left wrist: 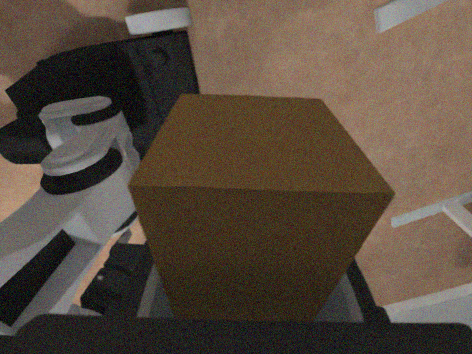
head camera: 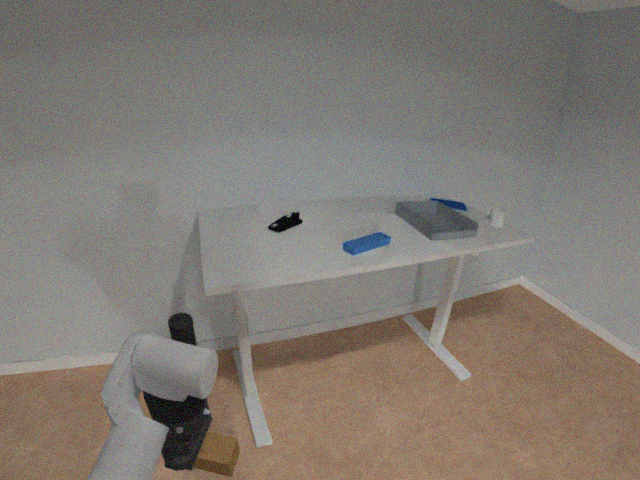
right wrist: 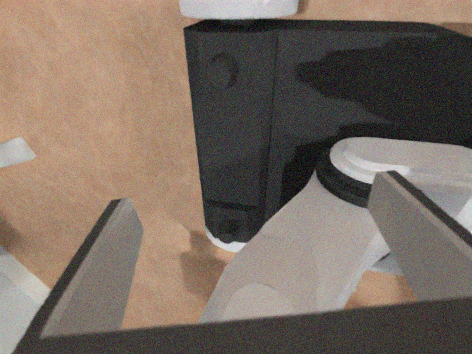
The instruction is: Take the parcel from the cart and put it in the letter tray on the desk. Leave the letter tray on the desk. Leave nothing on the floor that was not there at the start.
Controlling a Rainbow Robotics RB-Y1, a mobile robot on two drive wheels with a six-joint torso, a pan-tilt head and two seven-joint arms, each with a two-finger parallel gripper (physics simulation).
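Places are measured from the robot's base along level axes (x back, y right, z up), in millimetres.
Pixels of known places: left gripper, fingertip midpoint: (head camera: pixel 193 452); right gripper, fingertip midpoint: (right wrist: pixel 253 202).
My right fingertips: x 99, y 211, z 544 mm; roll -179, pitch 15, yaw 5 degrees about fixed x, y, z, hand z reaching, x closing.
Note:
Ahead of a thing's pixels: the offset from my right fingertips to its top centre. "*": to the spot under its first point. Level surfaces: height alone.
The parcel, a brown box {dx -287, dy -388, dz +414 mm} (head camera: pixel 219 453) (left wrist: pixel 260 200), is held by my left gripper, which is shut on it, low at the bottom left of the head camera view, in front of the desk and below its top. The parcel hides the fingertips in the left wrist view. The grey letter tray {dx -1391, dy +416, dz +471 mm} (head camera: pixel 454 230) sits on the right part of the white desk {dz +406 mm} (head camera: pixel 315 258). The inside of the tray shows no object that I can make out. My right gripper (right wrist: pixel 253 202) is open, with nothing between its fingers. The cart does not show in these views.
On the desk are a blue box {dx -1124, dy +39, dz +436 mm} (head camera: pixel 367 243) left of the tray, a black stapler-like thing {dx -1322, dy -286, dz +476 mm} (head camera: pixel 285 222), a blue flat thing {dx -1742, dy +639, dz +414 mm} (head camera: pixel 454 204) behind the tray and a white cup {* dx -1397, dy +763, dz +458 mm} (head camera: pixel 496 217). The desk's feet (head camera: pixel 253 408) (head camera: pixel 449 360) reach forward on the brown floor.

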